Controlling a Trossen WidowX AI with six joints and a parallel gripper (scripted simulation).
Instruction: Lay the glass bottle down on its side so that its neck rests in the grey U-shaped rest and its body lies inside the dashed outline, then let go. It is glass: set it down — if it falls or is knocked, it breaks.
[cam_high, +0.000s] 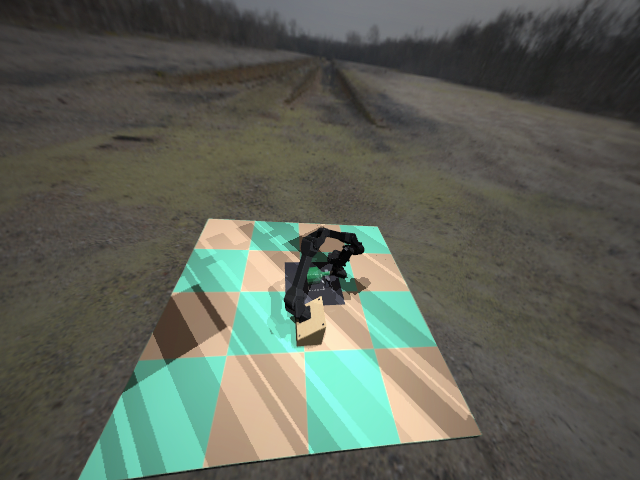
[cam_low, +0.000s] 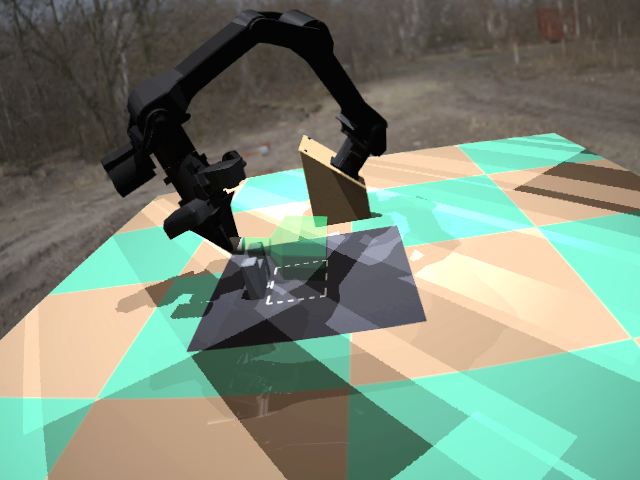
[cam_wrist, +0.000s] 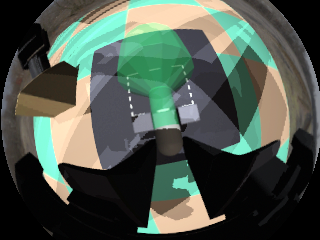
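Now: the green glass bottle 5 cm to the left of my gripper tip and 1 cm below it. From my gripper tip the other things lie so: dark mat: 10 cm to the left, 8 cm below.
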